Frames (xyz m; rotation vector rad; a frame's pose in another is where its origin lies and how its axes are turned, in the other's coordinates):
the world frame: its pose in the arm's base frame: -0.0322 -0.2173 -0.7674 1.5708 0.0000 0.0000
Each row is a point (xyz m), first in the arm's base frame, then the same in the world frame.
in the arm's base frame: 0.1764 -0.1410 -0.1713
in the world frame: 0.2086 0.5961 -0.0763
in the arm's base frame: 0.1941 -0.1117 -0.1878
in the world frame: 0.2263 0.5796 -0.1056
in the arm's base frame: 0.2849 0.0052 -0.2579
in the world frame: 0.3171 0.5095 -0.2225
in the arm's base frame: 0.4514 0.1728 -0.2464
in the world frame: 0.4836 0.5210 -0.3901
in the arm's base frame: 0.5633 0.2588 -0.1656
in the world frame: 0.5955 0.6018 -0.4761
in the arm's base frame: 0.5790 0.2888 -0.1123
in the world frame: 0.6112 0.6551 -0.5061
